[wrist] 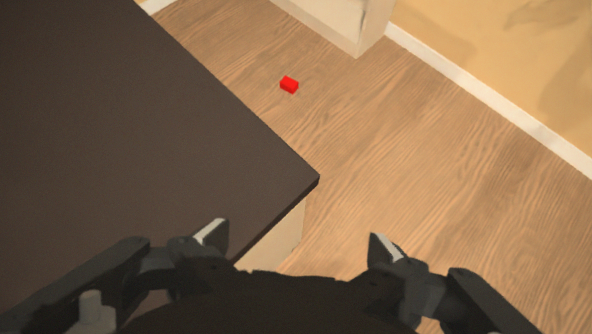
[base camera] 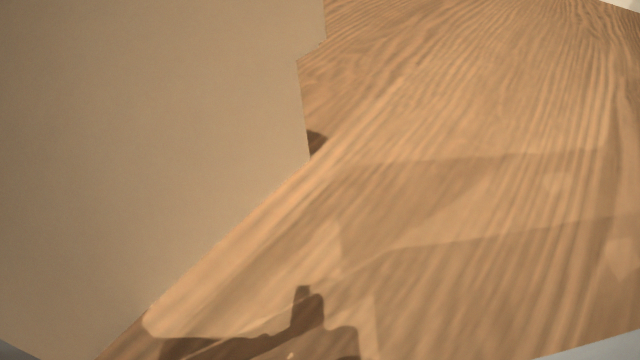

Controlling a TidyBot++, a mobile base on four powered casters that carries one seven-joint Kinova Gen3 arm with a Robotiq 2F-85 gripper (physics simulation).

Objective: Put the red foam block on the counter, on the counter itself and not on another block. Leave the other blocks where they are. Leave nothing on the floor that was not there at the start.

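Places are measured from the arm's base along level axes (x ahead, y left, z up), in millimetres.
Pixels of known places: gripper, fingertip midpoint: [wrist: 297, 241].
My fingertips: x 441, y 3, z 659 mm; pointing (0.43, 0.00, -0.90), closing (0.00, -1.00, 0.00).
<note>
Behind a point stands the place of what it marks.
The red foam block [wrist: 289, 84] {z -351, x 1383, y 139 mm} lies on the wooden floor in the wrist view, between the long edge of the counter and the foot of a shelf unit. The dark counter top [wrist: 150, 125] {z 514, x 590, y 226 mm} fills the left of the wrist view, and its near corner points toward the middle. My gripper [wrist: 297, 241] {z 659, x 441, y 3 mm} is open, with no thing between its fingers. In the picture its left finger overlaps the counter top and its right finger overlaps the floor. The red block is well beyond the fingertips. In the base camera view the red block does not show.
The pale shelf unit [wrist: 372, 32] {z -262, x 1734, y -318 mm} stands at the top of the wrist view, by the wall with its white baseboard [wrist: 490, 102] {z -372, x 1387, y -1019 mm}. The counter's beige side panel [base camera: 150, 125] {z -214, x 341, y 151 mm} [wrist: 277, 240] {z 338, x 466, y 44 mm} stands at the left of the base camera view. An arm-shaped shadow falls on the floor there.
</note>
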